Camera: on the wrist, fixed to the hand. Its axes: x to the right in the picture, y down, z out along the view.
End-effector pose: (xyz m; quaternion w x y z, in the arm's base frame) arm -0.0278 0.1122 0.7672 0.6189 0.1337 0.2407 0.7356
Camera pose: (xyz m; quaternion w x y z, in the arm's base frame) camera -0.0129 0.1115 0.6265 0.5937 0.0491 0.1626 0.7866
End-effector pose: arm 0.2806 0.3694 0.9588 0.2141 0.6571 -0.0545 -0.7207
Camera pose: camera 0.3686 0.4653 0.9036 0.3208 0.6434 0.0108 -0.6950
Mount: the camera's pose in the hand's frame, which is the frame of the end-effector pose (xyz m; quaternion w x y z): 0.0106 -0.0856 -0.1121 0.9918 -0.1187 0.0268 0.0402
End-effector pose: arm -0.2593 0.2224 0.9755 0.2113 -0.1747 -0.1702 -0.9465
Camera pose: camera -0.3366 0.2474 0.8597 0.2314 -0.1798 -0.0438 -0.9551
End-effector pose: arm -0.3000 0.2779 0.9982 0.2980 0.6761 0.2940 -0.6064
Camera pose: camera -0.2917 0.4190 0.9934 0.3923 0.6632 0.3443 -0.5364
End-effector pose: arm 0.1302 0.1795 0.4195 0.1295 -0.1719 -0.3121 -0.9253
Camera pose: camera 0.0643 0.1744 0.2945 0.1536 -0.1736 -0.1893 -0.9542
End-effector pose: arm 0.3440 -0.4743 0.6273 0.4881 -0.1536 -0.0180 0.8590
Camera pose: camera 0.4418 -0.4339 0.5334 0.4318 -0.2340 -0.1006 0.8653
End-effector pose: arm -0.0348 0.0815 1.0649 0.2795 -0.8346 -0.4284 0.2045
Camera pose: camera -0.0153 0.0984 1.2040 0.1814 -0.8836 -0.4081 0.1408
